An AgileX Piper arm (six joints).
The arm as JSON. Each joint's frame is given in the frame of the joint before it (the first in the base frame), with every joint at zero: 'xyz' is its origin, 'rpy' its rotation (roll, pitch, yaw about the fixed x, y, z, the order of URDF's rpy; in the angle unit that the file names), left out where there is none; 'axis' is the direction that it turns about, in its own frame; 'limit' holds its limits. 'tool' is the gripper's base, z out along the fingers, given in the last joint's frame.
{
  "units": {
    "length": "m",
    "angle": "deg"
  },
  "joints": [
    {
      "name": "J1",
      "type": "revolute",
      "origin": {
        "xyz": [
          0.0,
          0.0,
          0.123
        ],
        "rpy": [
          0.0,
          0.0,
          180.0
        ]
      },
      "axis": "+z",
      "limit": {
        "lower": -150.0,
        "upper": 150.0
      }
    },
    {
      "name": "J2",
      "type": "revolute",
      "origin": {
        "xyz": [
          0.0,
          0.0,
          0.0
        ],
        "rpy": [
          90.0,
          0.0,
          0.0
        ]
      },
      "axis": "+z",
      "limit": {
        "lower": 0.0,
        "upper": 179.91
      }
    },
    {
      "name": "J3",
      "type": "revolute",
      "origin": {
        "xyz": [
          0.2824,
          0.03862,
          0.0
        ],
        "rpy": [
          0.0,
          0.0,
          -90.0
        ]
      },
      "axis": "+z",
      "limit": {
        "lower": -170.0,
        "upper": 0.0
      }
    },
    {
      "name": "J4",
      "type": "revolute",
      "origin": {
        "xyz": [
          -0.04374,
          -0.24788,
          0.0
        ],
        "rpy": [
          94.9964,
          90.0,
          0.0
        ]
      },
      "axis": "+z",
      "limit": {
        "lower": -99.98,
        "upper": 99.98
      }
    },
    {
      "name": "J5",
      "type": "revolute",
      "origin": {
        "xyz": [
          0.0,
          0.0,
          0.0
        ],
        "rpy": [
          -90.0,
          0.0,
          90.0
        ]
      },
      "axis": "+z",
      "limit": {
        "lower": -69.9,
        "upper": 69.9
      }
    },
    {
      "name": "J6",
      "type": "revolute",
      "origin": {
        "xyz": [
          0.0,
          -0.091,
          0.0
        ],
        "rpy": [
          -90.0,
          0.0,
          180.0
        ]
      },
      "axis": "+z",
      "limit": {
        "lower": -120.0,
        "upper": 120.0
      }
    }
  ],
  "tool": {
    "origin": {
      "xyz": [
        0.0,
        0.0,
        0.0
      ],
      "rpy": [
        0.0,
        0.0,
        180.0
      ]
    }
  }
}
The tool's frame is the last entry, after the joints.
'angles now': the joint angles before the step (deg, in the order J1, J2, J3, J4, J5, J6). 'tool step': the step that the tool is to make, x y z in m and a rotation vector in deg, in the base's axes. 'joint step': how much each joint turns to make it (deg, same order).
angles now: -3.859, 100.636, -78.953, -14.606, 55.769, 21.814
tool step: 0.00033, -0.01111, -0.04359, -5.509, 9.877, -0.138
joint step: -0.301, 5.282, 2.570, -6.771, 2.168, 1.699
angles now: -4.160, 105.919, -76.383, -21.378, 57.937, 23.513
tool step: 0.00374, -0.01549, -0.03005, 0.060, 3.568, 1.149
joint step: -2.395, 4.081, 0.980, -0.366, -2.510, -2.712
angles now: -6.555, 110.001, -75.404, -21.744, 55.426, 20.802
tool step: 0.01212, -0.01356, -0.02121, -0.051, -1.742, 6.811
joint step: -2.155, 3.374, 0.000, -0.308, -7.635, -6.752
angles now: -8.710, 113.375, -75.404, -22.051, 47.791, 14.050
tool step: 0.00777, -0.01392, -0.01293, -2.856, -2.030, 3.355
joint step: -1.534, 2.301, -0.001, -4.340, -5.438, -0.654
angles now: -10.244, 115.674, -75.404, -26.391, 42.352, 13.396
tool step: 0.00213, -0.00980, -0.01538, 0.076, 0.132, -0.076
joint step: -1.408, 2.327, -0.001, -0.751, -2.444, -0.001
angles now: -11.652, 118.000, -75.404, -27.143, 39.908, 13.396
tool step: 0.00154, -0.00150, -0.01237, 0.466, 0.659, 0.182
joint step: -0.256, 1.797, -0.001, -0.019, -1.188, -0.002
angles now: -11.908, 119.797, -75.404, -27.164, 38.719, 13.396
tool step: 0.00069, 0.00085, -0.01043, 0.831, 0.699, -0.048
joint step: 0.001, 1.429, 0.073, 0.618, -0.755, -0.096
